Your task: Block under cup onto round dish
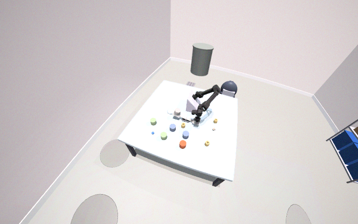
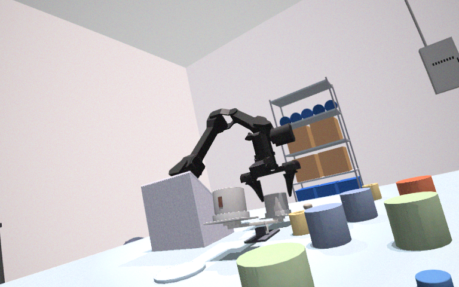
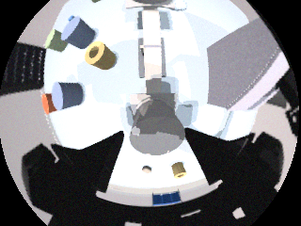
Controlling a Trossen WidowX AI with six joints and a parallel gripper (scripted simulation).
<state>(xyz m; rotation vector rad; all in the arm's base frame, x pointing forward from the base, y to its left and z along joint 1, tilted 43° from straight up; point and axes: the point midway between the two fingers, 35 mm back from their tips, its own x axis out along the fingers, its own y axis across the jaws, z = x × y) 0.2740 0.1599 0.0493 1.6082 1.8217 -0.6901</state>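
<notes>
The cup lies 2 cm to the left of my gripper tip and 2 cm below it. Also, from my gripper tip: small balance (14 cm to the right, 4 cm below, 1 cm ahead); then round white dish (38 cm to the right, 7 cm below, 4 cm behind); then plank (14 cm to the right, 5 cm below, 1 cm ahead).
</notes>
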